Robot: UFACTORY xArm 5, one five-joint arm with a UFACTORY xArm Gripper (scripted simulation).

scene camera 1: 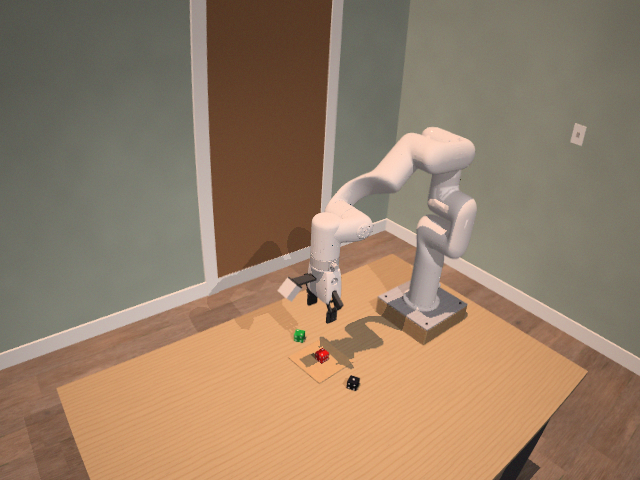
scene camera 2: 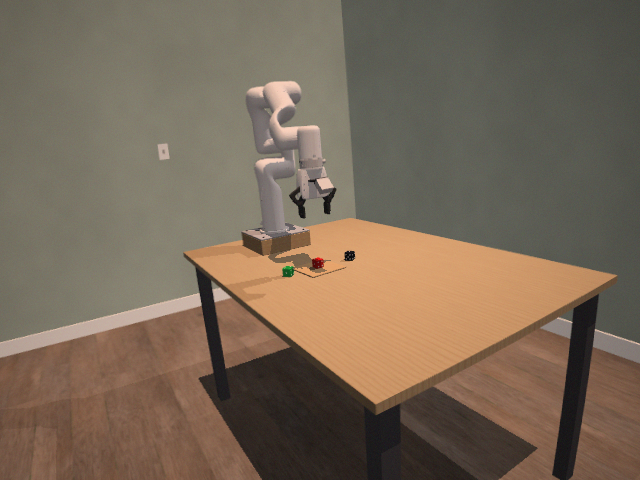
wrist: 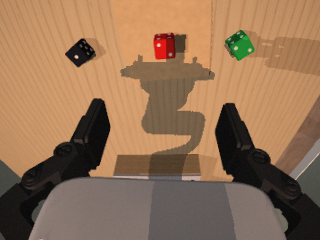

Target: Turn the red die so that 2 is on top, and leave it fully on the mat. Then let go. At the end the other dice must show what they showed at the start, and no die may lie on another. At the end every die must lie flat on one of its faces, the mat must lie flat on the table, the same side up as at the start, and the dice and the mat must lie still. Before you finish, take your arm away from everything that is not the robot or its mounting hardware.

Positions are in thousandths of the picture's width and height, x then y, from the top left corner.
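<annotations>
My gripper: in scene camera 1 (502,651), scene camera 2 (493,449), wrist view (511,481).
</annotations>
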